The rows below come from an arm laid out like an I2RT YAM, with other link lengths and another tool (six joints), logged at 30 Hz.
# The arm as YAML. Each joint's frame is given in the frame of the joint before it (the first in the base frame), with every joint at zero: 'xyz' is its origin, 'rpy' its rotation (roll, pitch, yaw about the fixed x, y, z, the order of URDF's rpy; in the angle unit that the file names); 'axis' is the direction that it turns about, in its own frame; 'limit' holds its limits. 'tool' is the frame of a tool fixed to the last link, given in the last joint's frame.
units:
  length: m
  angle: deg
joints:
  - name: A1
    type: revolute
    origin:
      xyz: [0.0, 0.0, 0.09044]
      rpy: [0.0, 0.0, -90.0]
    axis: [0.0, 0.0, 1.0]
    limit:
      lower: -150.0
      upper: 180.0
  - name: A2
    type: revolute
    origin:
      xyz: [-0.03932, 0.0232, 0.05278]
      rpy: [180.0, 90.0, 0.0]
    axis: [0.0, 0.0, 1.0]
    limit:
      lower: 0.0
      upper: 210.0
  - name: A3
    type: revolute
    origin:
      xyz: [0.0, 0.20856, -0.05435]
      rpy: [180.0, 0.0, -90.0]
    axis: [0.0, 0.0, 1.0]
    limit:
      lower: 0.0
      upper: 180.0
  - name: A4
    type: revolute
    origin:
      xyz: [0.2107, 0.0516, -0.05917]
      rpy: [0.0, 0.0, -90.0]
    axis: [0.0, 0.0, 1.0]
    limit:
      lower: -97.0
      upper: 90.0
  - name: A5
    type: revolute
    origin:
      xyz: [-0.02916, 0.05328, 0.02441]
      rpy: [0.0, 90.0, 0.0]
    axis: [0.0, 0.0, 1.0]
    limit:
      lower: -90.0
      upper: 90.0
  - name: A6
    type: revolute
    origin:
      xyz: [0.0, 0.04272, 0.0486]
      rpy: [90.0, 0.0, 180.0]
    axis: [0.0, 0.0, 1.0]
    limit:
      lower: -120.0
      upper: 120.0
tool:
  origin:
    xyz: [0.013, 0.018, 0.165]
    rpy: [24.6, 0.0, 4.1]
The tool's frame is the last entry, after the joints.
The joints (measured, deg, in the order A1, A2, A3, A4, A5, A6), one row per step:
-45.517, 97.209, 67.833, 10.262, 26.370, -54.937
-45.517, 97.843, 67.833, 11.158, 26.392, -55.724
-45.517, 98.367, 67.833, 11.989, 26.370, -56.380
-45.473, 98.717, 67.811, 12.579, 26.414, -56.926
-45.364, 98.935, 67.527, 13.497, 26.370, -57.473
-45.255, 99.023, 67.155, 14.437, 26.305, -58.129
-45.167, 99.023, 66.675, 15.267, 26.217, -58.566
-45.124, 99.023, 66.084, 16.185, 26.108, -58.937
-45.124, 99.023, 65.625, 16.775, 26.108, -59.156
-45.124, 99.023, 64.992, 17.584, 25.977, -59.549
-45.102, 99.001, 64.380, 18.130, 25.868, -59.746
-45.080, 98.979, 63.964, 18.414, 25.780, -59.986
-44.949, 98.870, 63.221, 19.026, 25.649, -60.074
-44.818, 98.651, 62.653, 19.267, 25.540, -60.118
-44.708, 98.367, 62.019, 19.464, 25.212, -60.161
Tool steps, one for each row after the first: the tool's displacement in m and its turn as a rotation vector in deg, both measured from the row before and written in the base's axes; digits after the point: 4 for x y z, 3 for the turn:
0.0014, -0.0016, -0.0013, -0.410, 0.542, 0.209
0.0014, -0.0013, -0.0008, -0.396, 0.381, 0.209
0.0010, -0.0007, -0.0005, -0.317, 0.358, 0.157
0.0016, -0.0001, -0.0002, -0.440, 0.201, 0.303
0.0014, 0.0002, 0.0003, -0.514, 0.251, 0.349
0.0009, 0.0005, -0.0003, -0.356, 0.137, 0.288
0.0005, 0.0004, -0.0008, -0.318, 0.088, 0.244
-0.0002, 0.0003, -0.0011, -0.157, 0.109, 0.056
0.0001, 0.0005, -0.0015, -0.215, 0.211, 0.226
-0.0001, 0.0008, -0.0022, -0.006, 0.190, 0.177
-0.0001, 0.0007, -0.0018, 0.023, 0.280, 0.168
0.0005, 0.0017, -0.0023, 0.015, 0.070, 0.279
0.0003, 0.0017, -0.0016, 0.085, 0.095, 0.247
0.0007, 0.0021, -0.0018, 0.162, 0.081, 0.435

